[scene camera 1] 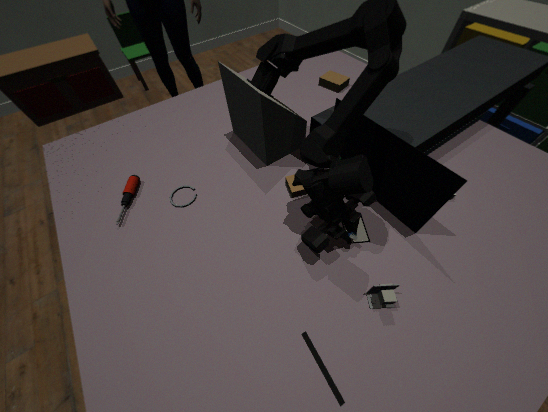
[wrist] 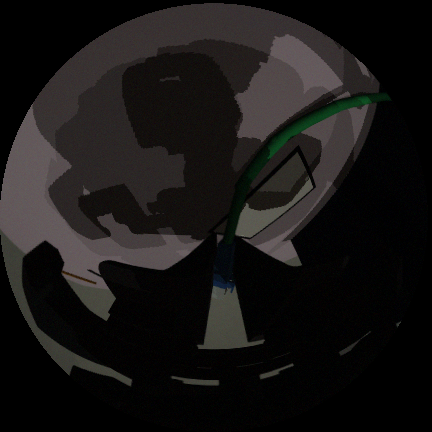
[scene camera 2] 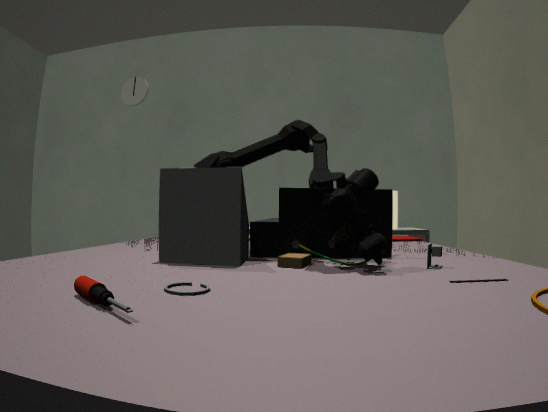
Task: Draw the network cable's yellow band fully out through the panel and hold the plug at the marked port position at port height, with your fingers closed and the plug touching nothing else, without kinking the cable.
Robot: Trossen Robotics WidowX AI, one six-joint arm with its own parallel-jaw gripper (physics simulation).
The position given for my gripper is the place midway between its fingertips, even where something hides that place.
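Observation:
You'd find my gripper (scene camera 1: pixel 352 241) in one place, and in the wrist view there's my gripper (wrist: pixel 221 238) again, together with a black-edged white rectangle (wrist: pixel 289 183).

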